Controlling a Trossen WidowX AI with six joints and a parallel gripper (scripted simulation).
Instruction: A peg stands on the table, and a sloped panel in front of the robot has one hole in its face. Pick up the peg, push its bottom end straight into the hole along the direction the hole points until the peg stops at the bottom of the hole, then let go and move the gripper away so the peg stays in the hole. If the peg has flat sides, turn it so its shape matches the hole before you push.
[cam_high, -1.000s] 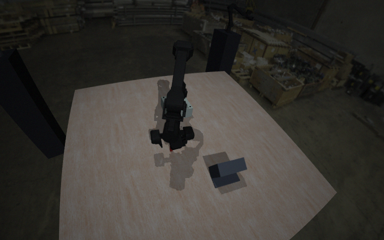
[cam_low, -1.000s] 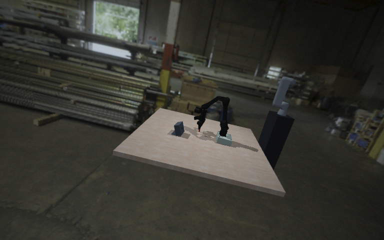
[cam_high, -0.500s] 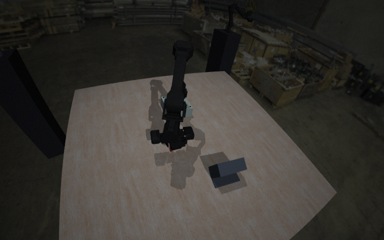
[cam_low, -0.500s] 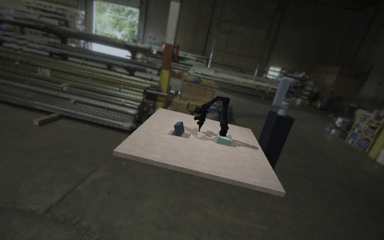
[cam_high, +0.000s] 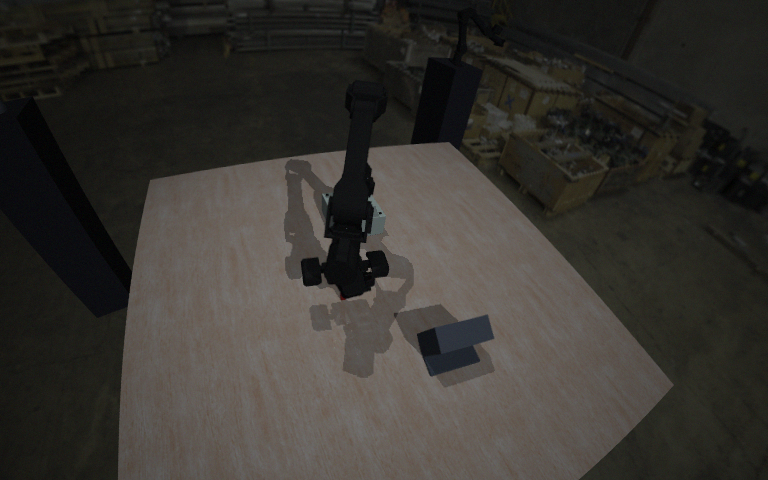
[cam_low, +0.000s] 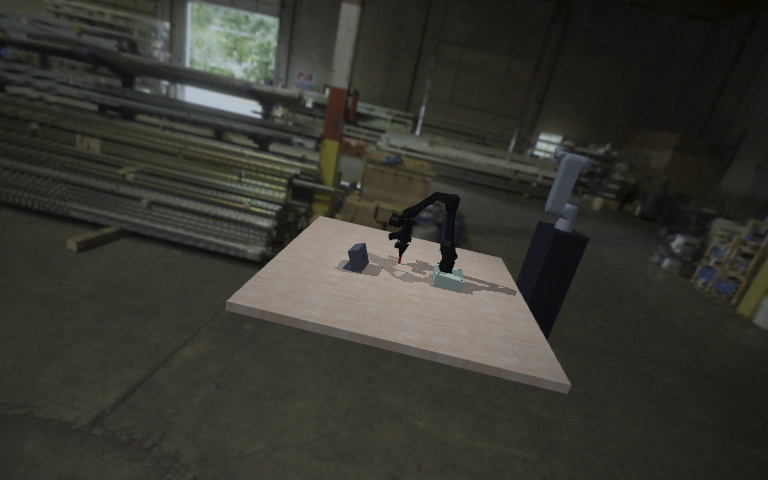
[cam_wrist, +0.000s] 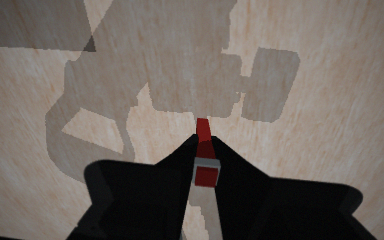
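The sloped panel lies 24 cm ahead of my gripper tip, 15 cm to the left of it and 1 cm above it. From my gripper tip the other things lie so: red square peg: 2 cm above.
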